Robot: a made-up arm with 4 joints. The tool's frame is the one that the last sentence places.
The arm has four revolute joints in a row. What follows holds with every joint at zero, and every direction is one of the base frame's. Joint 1 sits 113.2 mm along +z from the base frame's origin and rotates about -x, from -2.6 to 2.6 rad. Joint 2 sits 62.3 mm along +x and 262.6 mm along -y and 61.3 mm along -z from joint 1 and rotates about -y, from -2.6 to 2.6 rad. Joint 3 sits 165.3 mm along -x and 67 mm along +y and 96 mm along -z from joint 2 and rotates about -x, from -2.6 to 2.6 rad. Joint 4 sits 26.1 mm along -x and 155.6 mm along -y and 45.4 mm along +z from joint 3 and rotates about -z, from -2.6 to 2.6 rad. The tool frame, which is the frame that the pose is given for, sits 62.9 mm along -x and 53.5 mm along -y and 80.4 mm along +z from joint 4; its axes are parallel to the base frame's.
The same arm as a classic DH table. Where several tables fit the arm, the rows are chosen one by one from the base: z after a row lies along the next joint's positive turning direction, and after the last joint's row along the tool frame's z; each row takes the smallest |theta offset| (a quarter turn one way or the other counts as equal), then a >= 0, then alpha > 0; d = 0 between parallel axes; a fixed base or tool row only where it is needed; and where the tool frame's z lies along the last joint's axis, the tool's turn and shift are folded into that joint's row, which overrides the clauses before.
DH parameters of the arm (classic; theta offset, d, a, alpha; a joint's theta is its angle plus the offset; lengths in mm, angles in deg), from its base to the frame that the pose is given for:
base (fixed): -90 113.2 0 90
joint 1: -90 -62.3 61.3 -90
joint 2: 0 195.6 96 90
joint 3: 90 191.4 155.6 90
joint 4: 49.62 0 82.6 180
tool (fixed): 139.62 125.8 0 0
Joint limits (deg, base to tool): -148.97..148.97 -148.97..148.97 -148.97..148.97 -148.97..148.97

